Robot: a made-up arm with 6 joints. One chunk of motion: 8 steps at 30 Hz.
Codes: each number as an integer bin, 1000 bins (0 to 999) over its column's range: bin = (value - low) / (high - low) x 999, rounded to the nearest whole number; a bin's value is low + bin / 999 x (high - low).
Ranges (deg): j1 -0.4..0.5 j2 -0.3..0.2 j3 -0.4..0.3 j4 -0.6..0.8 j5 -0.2..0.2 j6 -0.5..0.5
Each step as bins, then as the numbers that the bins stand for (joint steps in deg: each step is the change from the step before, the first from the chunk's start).
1 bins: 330 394 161 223 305 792
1 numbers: -0.103 -0.103 -0.287 -0.287 -0.078 0.293
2 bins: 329 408 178 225 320 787
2 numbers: -0.104 -0.096 -0.275 -0.285 -0.072 0.288
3 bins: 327 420 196 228 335 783
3 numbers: -0.105 -0.090 -0.263 -0.280 -0.066 0.284
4 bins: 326 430 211 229 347 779
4 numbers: -0.106 -0.085 -0.252 -0.279 -0.061 0.280
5 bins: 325 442 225 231 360 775
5 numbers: -0.107 -0.079 -0.242 -0.276 -0.056 0.276
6 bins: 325 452 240 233 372 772
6 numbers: -0.107 -0.074 -0.232 -0.273 -0.051 0.273
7 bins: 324 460 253 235 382 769
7 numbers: -0.108 -0.070 -0.223 -0.271 -0.047 0.270
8 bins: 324 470 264 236 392 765
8 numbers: -0.108 -0.065 -0.215 -0.269 -0.043 0.266
